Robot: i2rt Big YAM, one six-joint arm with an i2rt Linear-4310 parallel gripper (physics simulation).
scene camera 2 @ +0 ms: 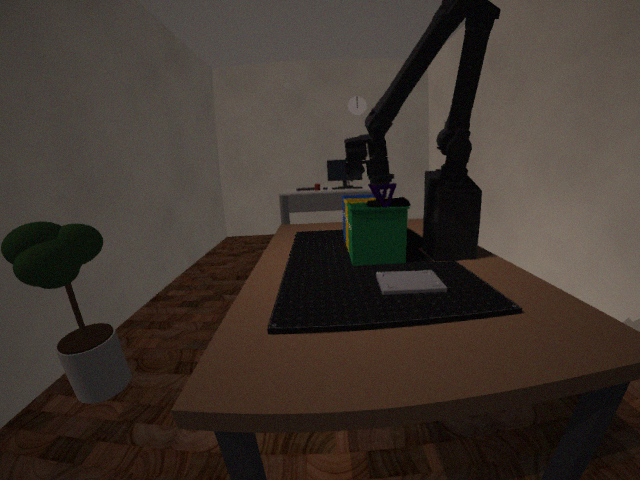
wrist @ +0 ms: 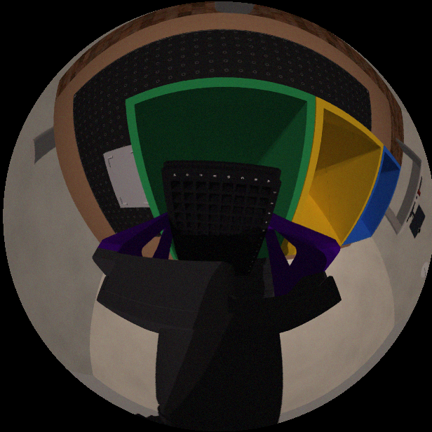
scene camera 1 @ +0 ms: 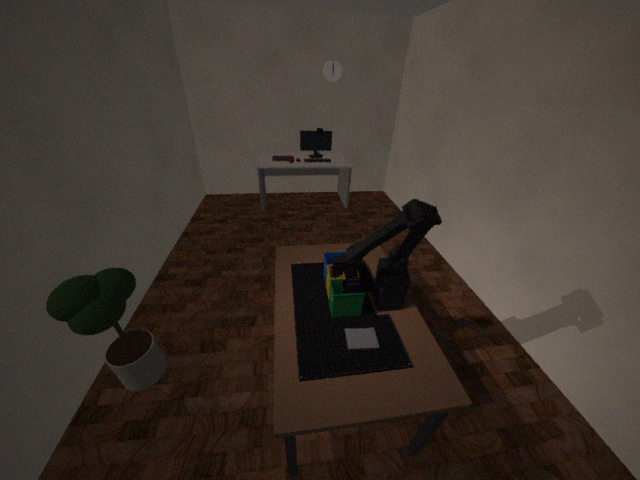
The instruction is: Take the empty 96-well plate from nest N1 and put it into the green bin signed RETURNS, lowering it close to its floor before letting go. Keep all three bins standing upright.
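Places are measured from the arm's base along level axes (x ahead, y left, z up), in metres.
Pixels of known places: gripper, fingertip midpoint: [scene camera 2: 383,206] [scene camera 1: 351,287]; arm's base, link origin: [scene camera 2: 451,180] [scene camera 1: 394,270].
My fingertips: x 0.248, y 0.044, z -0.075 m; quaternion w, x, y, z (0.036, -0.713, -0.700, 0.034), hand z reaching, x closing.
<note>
Ahead of a thing's pixels: the offset from my fingertips to its middle. Level surfaces: height alone.
A black 96-well plate [wrist: 222,202] [scene camera 2: 399,202] lies roughly level between the purple fingers of my gripper [wrist: 218,216] [scene camera 2: 384,203], which is shut on it. The plate is over the mouth of the green bin {0.024 m ahead, 0.005 m right, 0.085 m down} [wrist: 225,82] [scene camera 2: 379,237] [scene camera 1: 346,305], at about the height of its rim in the second scene view. In the wrist view its far edge shows against the bin's dark inside; its near part is in shadow by the gripper body. The green bin stands upright; its RETURNS sign cannot be read. A pale flat nest {0.030 m back, 0.211 m left, 0.167 m down} [wrist: 127,180] [scene camera 2: 410,282] [scene camera 1: 361,338] holds no plate; its label is unreadable.
The yellow bin [wrist: 345,165] stands upright right beside the green one, and the blue bin [wrist: 384,200] stands upright beyond it. All are on the black perforated mat {0.175 m down} [scene camera 1: 320,356] [scene camera 2: 320,304]. The arm's base [scene camera 2: 452,222] [scene camera 1: 391,289] stands close to the bins.
</note>
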